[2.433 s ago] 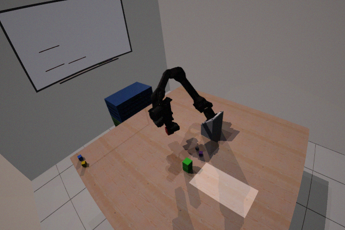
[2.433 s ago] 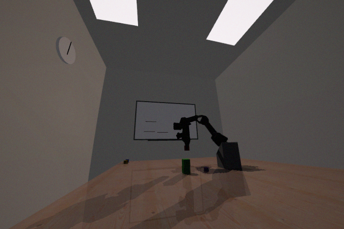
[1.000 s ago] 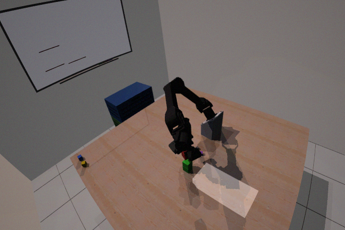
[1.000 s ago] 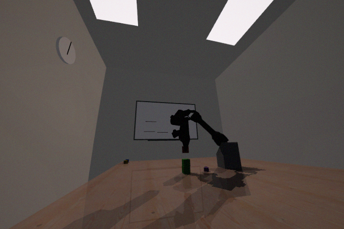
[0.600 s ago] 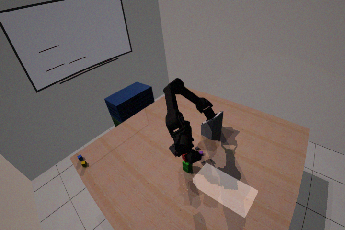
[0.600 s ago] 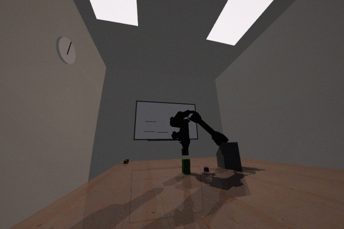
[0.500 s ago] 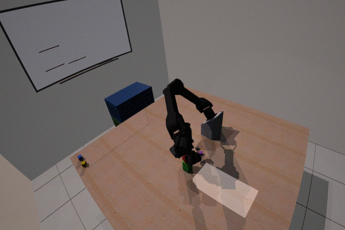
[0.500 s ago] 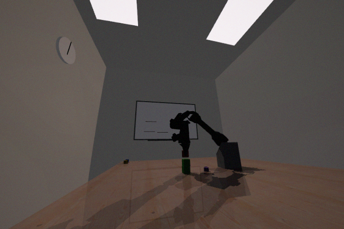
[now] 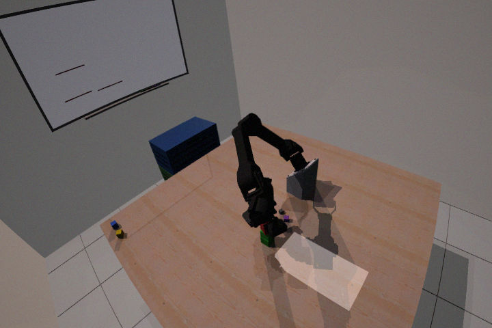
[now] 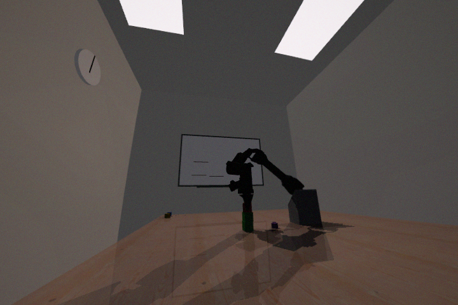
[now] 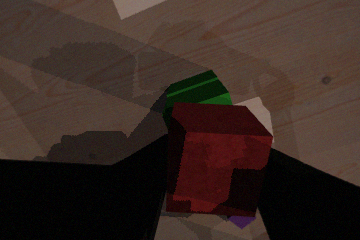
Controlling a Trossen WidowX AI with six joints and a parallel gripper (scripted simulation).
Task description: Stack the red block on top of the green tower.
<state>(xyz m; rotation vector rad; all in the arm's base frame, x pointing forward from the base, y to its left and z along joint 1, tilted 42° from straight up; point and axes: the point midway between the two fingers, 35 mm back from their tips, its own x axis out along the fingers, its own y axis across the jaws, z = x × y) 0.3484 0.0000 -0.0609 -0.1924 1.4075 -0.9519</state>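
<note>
Right now my gripper tip is 1 cm below the red block. From my gripper tip the other things lie so: yellow block (39 cm ahead, 57 cm to the right, 7 cm below); small dark block (15 cm behind, 4 cm to the right, 8 cm below); purple block (13 cm behind, 1 cm to the left, 7 cm below).
</note>
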